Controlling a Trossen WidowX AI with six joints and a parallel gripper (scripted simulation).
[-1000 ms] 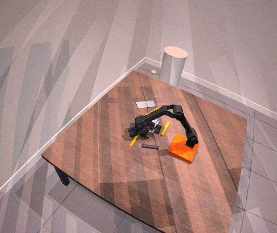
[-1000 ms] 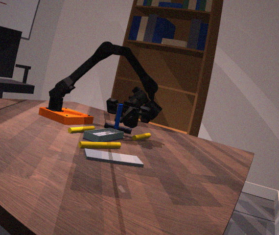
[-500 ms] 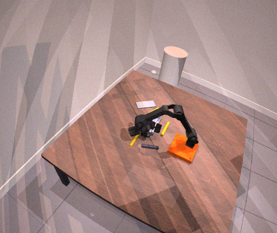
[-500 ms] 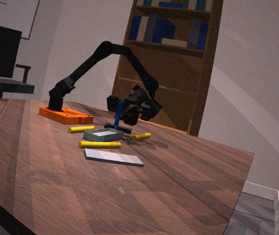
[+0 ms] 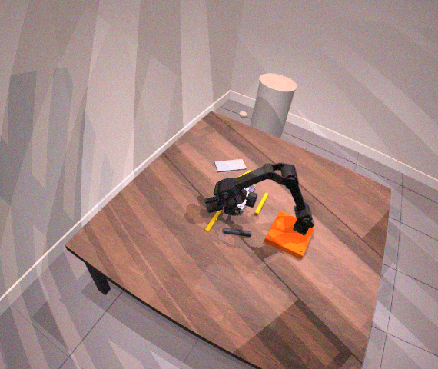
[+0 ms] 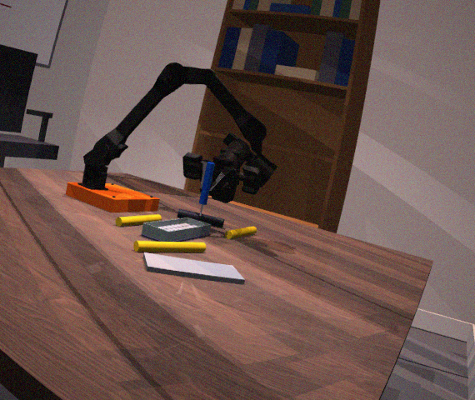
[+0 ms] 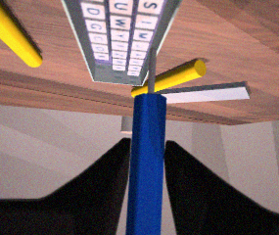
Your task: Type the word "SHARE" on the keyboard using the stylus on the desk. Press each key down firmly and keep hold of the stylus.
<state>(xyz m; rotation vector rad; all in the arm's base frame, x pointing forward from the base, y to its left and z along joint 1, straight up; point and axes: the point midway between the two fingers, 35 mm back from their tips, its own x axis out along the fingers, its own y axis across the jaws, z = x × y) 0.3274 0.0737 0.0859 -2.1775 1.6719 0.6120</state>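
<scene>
Right now my gripper tip is 70 mm short of the yellow cylinder, 170 mm to the left of it and 90 mm above it. From my gripper tip the other things lie so: blue stylus (10 mm below); then dark cylinder (100 mm behind, 140 mm to the left, 90 mm below); then thin grey tip (50 mm below).
</scene>
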